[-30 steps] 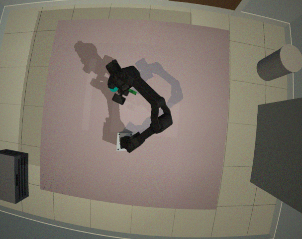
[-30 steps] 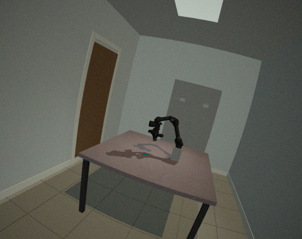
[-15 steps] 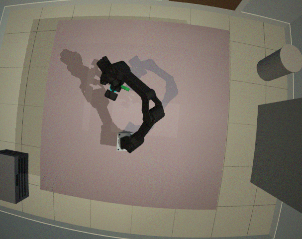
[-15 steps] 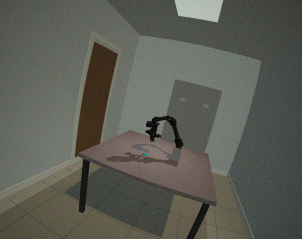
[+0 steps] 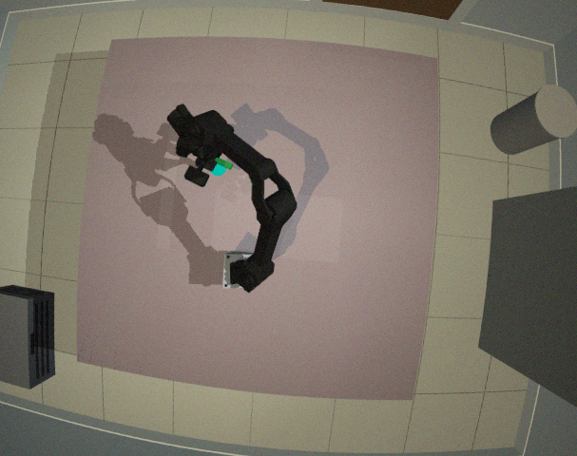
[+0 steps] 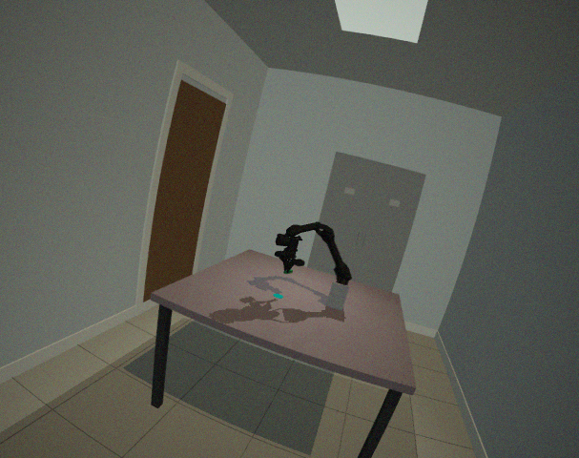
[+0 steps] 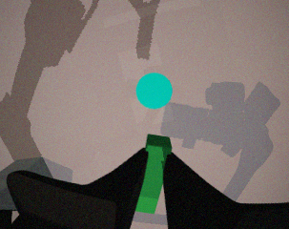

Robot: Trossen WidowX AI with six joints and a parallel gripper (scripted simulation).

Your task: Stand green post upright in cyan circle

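Right now my gripper tip is 15 cm above the cyan circle, 3 cm to the right of it and 1 cm short of it. The rest, counted from my gripper tip: green post: 2 cm to the right, 1 cm behind.
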